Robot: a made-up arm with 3 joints. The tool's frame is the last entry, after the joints.
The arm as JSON. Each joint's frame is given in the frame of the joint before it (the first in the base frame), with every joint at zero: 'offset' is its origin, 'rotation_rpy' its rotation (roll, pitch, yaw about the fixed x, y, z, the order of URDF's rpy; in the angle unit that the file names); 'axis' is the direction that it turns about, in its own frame. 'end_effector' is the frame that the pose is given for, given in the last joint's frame.
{
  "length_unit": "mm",
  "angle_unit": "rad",
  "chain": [
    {
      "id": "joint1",
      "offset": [
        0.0,
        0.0,
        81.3
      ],
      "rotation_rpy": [
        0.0,
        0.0,
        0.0
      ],
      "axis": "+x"
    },
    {
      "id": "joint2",
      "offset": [
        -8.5,
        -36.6,
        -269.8
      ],
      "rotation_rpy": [
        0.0,
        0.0,
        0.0
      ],
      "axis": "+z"
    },
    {
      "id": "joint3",
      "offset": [
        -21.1,
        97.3,
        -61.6
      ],
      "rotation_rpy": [
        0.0,
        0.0,
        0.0
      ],
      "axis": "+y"
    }
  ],
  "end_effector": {
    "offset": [
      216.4,
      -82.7,
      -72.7
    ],
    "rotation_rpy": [
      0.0,
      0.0,
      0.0
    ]
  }
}
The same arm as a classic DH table. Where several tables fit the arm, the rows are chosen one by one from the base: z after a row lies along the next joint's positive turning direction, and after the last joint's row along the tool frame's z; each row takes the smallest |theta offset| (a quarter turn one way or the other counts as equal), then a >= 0, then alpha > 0; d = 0 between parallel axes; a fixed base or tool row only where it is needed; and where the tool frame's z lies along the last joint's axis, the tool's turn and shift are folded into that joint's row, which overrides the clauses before.
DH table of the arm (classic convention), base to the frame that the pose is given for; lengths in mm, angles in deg. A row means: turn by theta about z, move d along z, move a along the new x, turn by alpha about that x. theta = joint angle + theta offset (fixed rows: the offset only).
base (fixed): d 81.3  theta_offset 90  a 0  alpha 90
joint1: d -8.5  theta_offset 0  a -36.6  alpha -90
joint2: d -331.4  theta_offset 90  a 21.1  alpha 90
joint3: d 14.6  theta_offset 0  a -216.4  alpha -90
tool (fixed): d -72.7  theta_offset 180  a 0  alpha 0

